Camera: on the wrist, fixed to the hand. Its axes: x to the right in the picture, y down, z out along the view.
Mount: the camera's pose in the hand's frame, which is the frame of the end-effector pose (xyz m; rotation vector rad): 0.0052 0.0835 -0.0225 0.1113 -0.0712 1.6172
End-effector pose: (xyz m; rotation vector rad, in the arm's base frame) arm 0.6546 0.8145 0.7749 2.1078 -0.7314 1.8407
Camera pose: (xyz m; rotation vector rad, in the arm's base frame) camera 0.5925 0.7542 0.7724 -0.8613 1.6782 -1.2917
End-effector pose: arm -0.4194 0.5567 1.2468 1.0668 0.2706 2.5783
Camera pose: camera -0.4584 0.4804 1.2594 -0.8604 0.3918 -1.7224
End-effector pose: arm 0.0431 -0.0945 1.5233 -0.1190 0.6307 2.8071
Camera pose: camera 0.0160 -0.1757 1.5364 -0.3849 -0.5172 -1.7399
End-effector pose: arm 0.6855 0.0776 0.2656 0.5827 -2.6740 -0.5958
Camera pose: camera 0.6639 0.1371 0.3248 -1.4791 -2.2358 0.0509
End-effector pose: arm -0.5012 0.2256 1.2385 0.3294 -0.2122 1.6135
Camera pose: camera -0.5864 0.2320 1.2243 -0.2688 0.4728 -2.9639
